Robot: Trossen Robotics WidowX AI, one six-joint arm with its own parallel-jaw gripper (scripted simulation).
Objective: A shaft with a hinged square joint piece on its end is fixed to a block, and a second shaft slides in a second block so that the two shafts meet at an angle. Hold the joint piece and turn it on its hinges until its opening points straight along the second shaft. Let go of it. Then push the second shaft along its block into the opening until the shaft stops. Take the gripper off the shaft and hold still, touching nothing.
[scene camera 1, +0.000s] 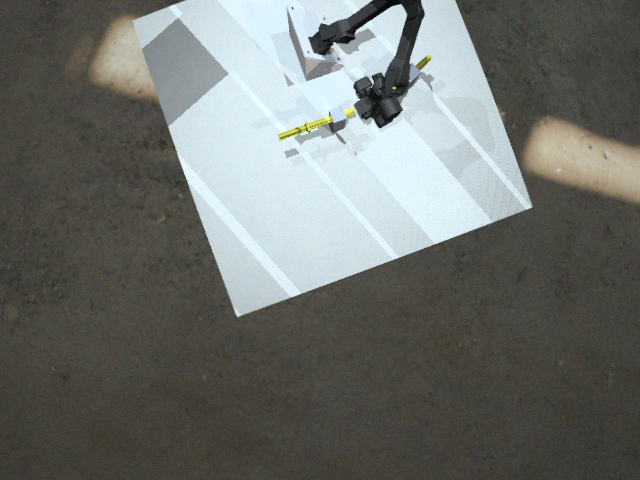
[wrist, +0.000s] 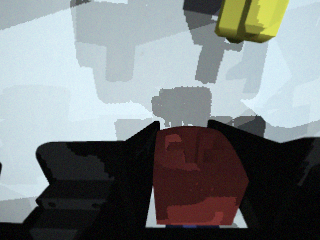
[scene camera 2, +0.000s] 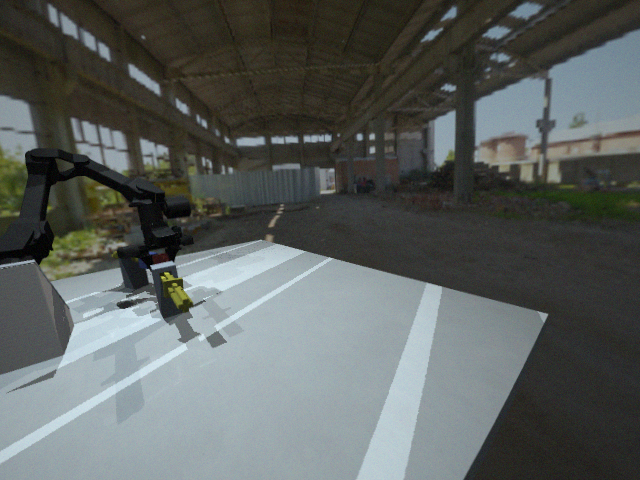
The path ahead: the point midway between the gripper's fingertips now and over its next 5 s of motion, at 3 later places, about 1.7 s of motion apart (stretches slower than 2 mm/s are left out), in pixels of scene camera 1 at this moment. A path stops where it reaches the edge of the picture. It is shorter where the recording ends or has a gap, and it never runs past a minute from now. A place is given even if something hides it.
My gripper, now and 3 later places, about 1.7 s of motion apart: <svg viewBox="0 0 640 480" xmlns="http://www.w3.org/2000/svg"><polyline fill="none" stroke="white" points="368,111 368,107 372,94 355,104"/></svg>
